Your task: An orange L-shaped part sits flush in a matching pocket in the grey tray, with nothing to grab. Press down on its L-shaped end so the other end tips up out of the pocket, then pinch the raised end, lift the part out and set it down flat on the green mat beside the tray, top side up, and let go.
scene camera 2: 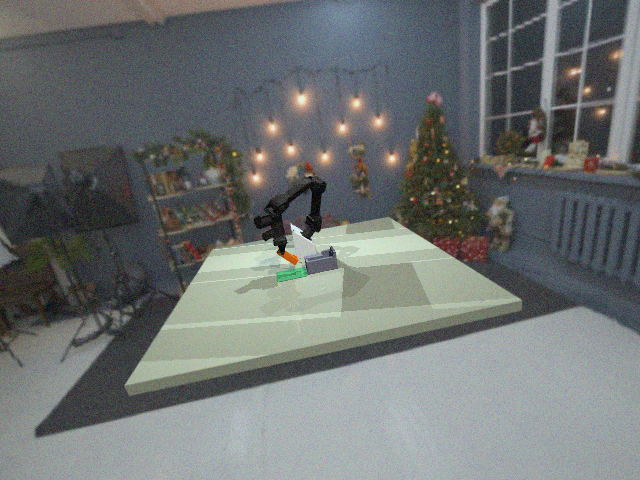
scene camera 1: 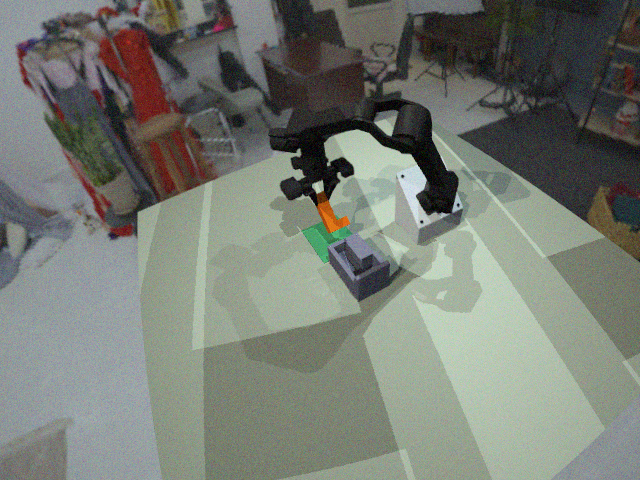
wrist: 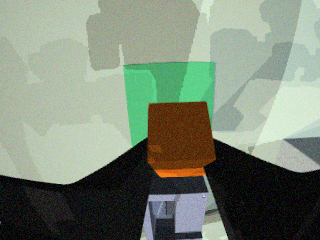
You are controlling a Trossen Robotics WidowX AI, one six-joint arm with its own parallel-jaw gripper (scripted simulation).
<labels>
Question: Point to a green mat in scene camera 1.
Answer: At 317, 235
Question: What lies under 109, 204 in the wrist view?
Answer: The gripper.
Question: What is the gripper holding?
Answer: An orange L-shaped part.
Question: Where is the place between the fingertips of the gripper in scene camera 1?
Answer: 321, 202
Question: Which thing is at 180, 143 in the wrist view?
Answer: An orange L-shaped part.
</labels>
